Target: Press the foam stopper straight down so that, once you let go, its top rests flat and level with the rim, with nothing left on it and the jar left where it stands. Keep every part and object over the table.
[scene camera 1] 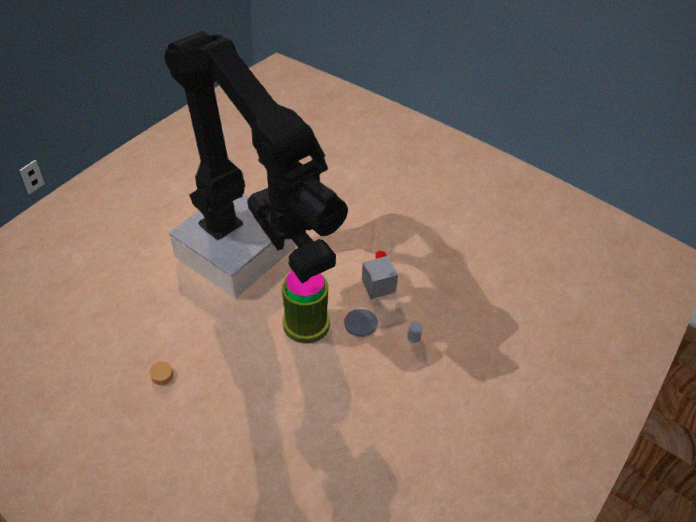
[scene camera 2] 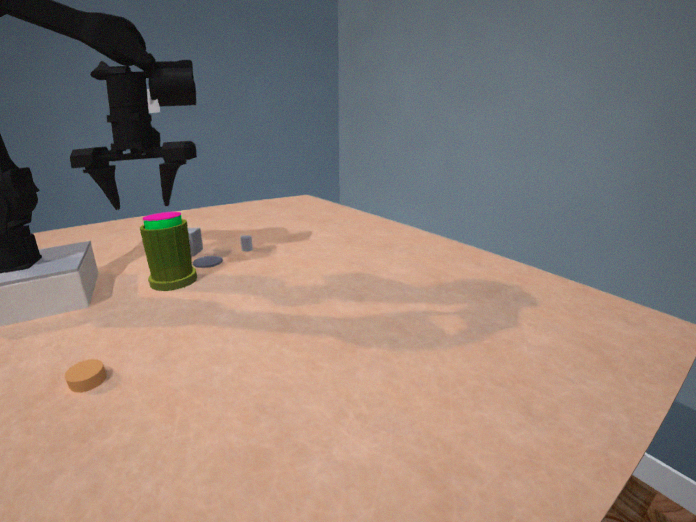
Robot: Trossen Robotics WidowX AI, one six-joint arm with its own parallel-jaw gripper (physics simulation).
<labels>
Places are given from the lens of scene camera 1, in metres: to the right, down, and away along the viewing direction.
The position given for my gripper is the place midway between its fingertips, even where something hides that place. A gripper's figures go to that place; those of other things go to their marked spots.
my gripper (scene camera 1: 291, 265): -0.09, 0.01, 1.08
grey cube (scene camera 1: 379, 276): 0.06, 0.03, 1.18
dark flat disc (scene camera 1: 360, 322): 0.02, 0.11, 1.17
</labels>
